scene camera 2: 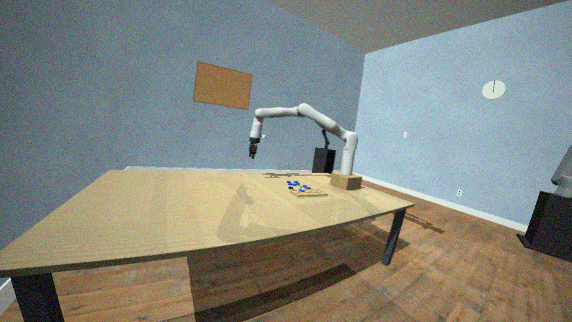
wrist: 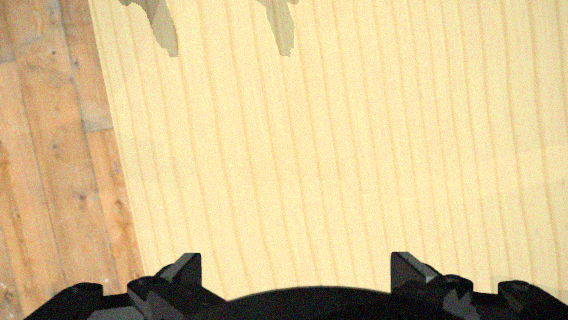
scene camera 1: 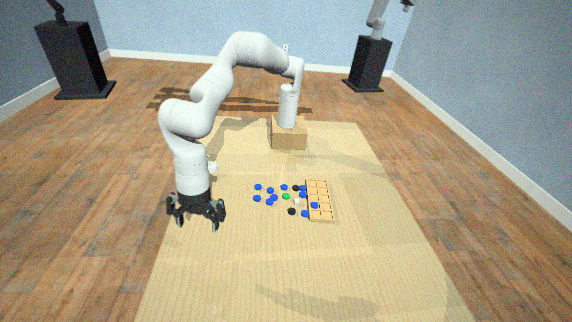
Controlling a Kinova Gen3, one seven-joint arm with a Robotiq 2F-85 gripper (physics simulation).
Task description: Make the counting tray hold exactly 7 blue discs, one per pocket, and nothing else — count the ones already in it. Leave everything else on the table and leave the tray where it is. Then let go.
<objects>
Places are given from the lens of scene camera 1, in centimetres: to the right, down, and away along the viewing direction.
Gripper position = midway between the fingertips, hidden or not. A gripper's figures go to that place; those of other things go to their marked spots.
my gripper [scene camera 1: 198,227]: -24, 18, 67
wooden counting tray [scene camera 1: 317,189]: 13, 12, 102
</objects>
